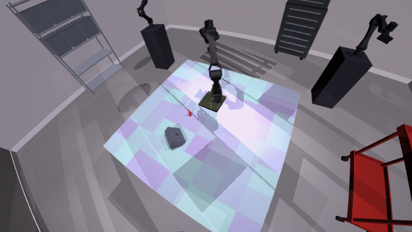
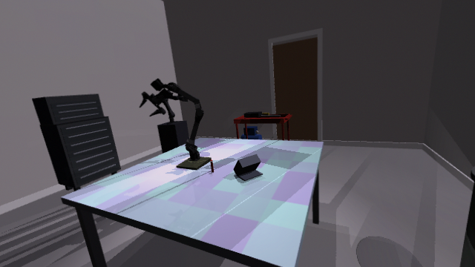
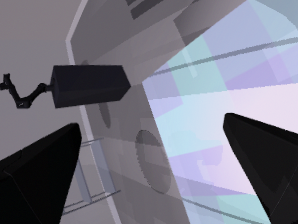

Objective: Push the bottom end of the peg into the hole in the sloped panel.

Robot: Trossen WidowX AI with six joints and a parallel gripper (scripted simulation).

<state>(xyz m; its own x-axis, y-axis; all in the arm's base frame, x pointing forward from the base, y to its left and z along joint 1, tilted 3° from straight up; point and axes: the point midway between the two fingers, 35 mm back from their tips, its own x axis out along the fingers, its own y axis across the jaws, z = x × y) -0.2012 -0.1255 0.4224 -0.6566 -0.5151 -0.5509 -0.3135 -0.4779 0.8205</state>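
Now: gripper tip 450 mm short of the red peg and 360 mm above it. Round my gripper tip: grey sloped panel 690 mm ahead, 360 mm below, 10 mm to the right.
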